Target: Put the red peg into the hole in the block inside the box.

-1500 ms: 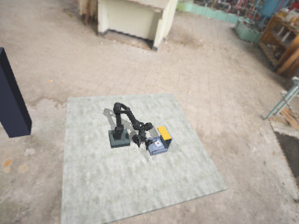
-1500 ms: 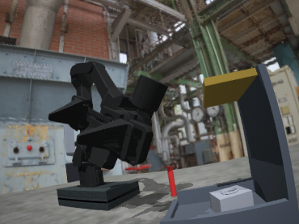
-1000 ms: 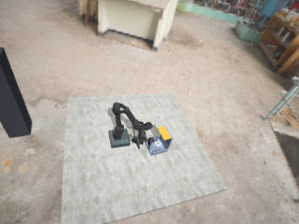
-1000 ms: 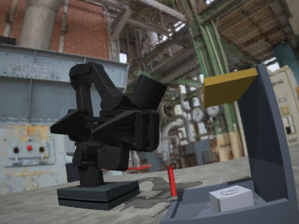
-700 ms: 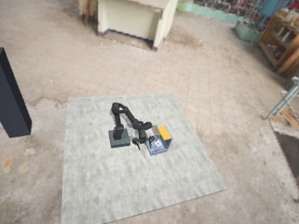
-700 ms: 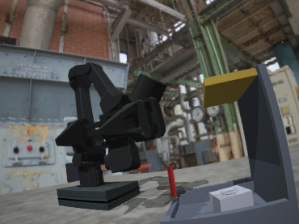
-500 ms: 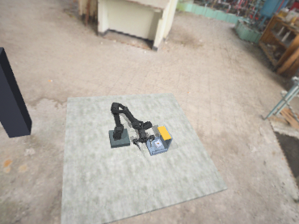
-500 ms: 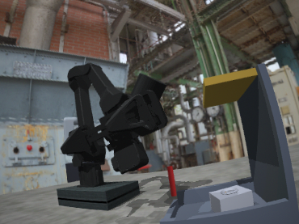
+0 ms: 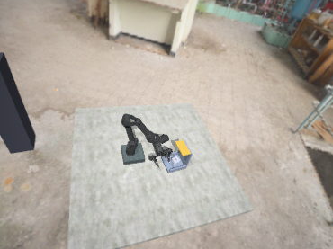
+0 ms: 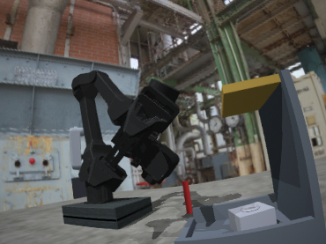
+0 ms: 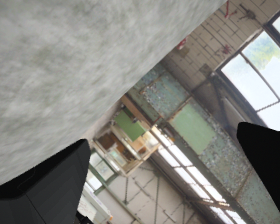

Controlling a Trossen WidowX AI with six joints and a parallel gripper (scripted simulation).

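My gripper tip is now 26 cm to the right of the red peg, 10 cm above it and 3 cm short of it. Also, from my gripper tip: back wall 22 cm ahead, 8 cm to the left, 3 cm below; then yellow roof 18 cm ahead, 8 cm to the left, 6 cm above.
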